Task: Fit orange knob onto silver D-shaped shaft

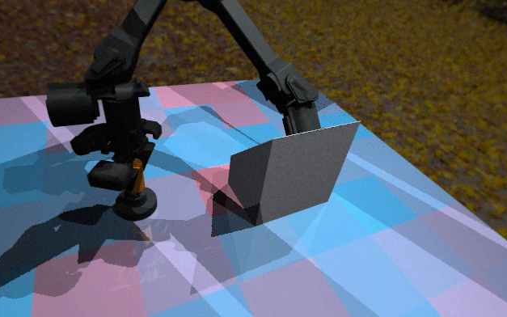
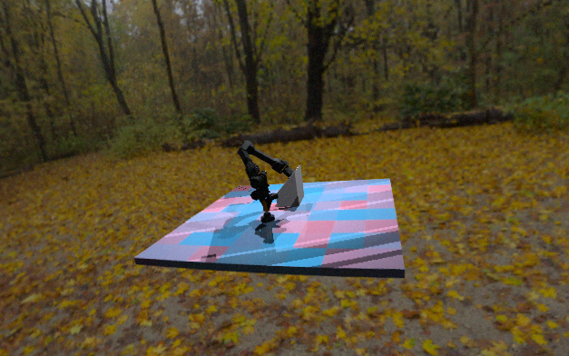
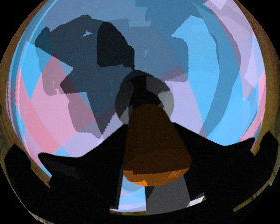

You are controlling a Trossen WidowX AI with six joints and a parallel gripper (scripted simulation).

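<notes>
Right now my gripper tip is 30 mm below the orange knob. From my gripper tip the other things lie so: round pedestal 40 mm below.
</notes>
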